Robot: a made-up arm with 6 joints.
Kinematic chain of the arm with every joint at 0, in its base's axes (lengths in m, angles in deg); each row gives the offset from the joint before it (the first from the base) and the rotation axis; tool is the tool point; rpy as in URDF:
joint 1: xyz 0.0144 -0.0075 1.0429 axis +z
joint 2: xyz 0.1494 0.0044 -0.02 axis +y
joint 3: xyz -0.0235 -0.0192 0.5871 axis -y
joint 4: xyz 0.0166 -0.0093 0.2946 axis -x
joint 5: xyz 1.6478 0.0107 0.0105 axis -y
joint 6: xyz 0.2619 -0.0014 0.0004 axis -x
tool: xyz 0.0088 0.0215 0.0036 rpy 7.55 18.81 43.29
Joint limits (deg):
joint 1: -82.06..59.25
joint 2: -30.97..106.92
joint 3: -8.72..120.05
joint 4: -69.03..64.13
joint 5: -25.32..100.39
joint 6: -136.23..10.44
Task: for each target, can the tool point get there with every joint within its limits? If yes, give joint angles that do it. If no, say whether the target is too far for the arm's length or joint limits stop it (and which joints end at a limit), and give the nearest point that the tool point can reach.
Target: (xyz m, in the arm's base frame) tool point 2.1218 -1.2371 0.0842
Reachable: yes | joints -31.78 90.84 50.86 36.44 20.14 -0.81
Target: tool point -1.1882 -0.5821 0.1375
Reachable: no: joint limits stop it (at a limit: joint 1, joint 3, joint 4, joint 5) | nearest point -0.1781 -0.6783 -0.6823 | short by 1.304 m
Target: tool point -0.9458 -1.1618 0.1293
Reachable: no: joint limits stop it (at a limit: joint 1, joint 3, joint 4, joint 5, joint 6) | nearest point -0.0757 -1.4139 -0.2545 | short by 0.984 m
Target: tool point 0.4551 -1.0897 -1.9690
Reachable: no: too far | nearest point 0.4011 -0.9572 -1.0656 | short by 0.915 m
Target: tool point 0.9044 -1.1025 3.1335
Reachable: yes | joints -47.14 55.41 107.08 -20.00 37.54 -117.03
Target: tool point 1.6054 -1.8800 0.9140
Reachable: yes | joints -53.35 64.69 37.03 36.88 68.44 -14.82
